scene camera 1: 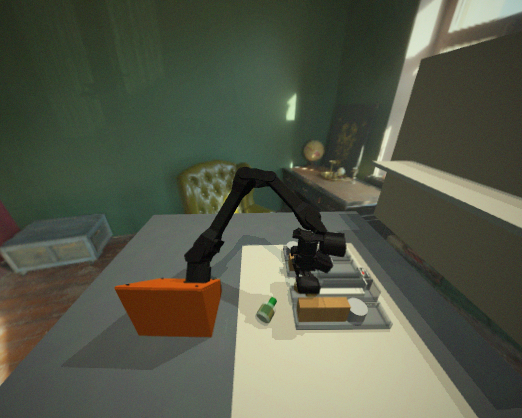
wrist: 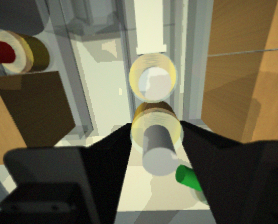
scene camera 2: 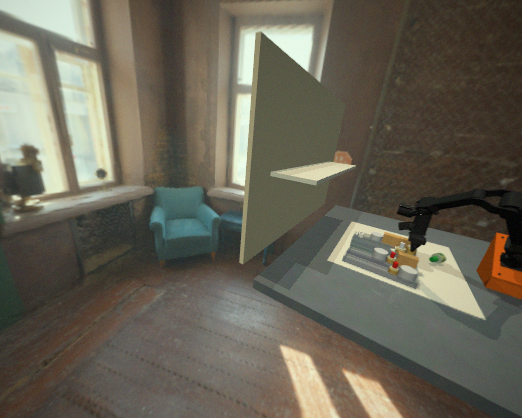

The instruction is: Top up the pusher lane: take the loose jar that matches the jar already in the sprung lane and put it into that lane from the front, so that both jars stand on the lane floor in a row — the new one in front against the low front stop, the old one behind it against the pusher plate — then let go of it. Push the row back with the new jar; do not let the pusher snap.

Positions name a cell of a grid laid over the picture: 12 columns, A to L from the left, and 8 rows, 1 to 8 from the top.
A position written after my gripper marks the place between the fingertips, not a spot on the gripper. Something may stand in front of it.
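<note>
My gripper (scene camera 1: G6), visible. Gripper (wrist: G5) too.
</note>
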